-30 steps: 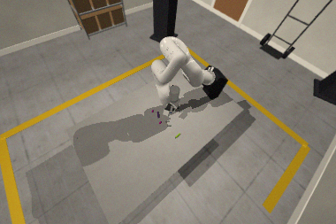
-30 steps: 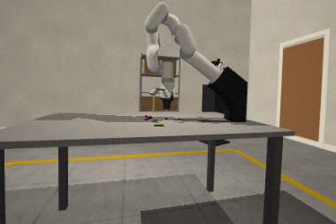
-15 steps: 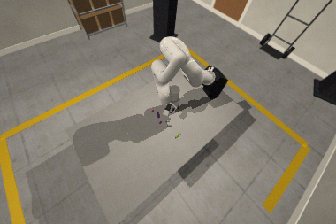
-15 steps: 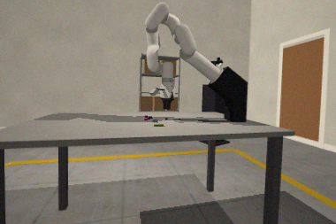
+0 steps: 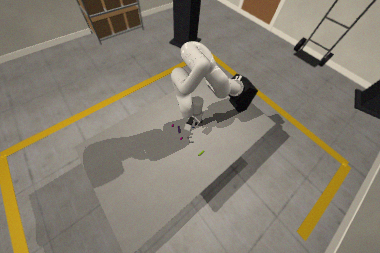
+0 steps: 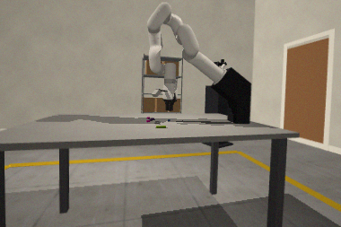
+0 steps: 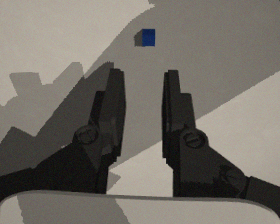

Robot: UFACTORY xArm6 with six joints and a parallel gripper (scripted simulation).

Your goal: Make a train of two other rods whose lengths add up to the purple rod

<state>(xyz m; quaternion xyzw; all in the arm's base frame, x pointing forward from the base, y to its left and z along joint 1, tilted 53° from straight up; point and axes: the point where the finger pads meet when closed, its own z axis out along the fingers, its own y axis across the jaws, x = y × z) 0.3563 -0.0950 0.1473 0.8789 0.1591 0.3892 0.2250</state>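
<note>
Right now my hand is 8 cm above the blue rod. The rest, counted from my hand: lime rod: 16 cm to the left, 15 cm ahead, 8 cm below; then purple rod: 9 cm to the right, 8 cm below, 8 cm ahead.
</note>
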